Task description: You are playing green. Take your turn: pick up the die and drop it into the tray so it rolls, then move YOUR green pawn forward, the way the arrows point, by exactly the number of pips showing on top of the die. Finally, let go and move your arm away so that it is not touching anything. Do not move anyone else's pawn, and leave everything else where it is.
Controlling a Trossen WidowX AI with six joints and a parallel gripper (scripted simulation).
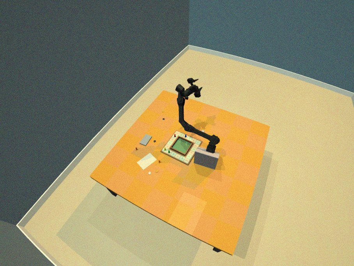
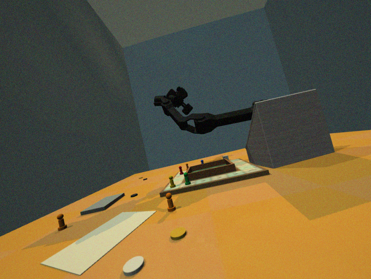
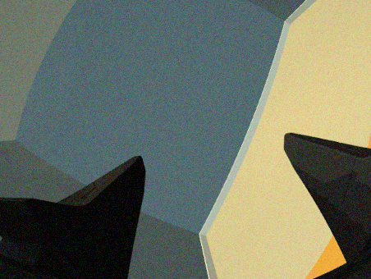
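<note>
The white die lies 400 mm below my gripper tip, 200 mm to the left of it and 150 mm behind it. Round my gripper tip: red pawn: 380 mm to the left, 380 mm below, 50 mm ahead; green-floored tray: 440 mm to the left, 410 mm below, 60 mm behind; blue pawn: 380 mm below, 330 mm to the left, 40 mm behind.
</note>
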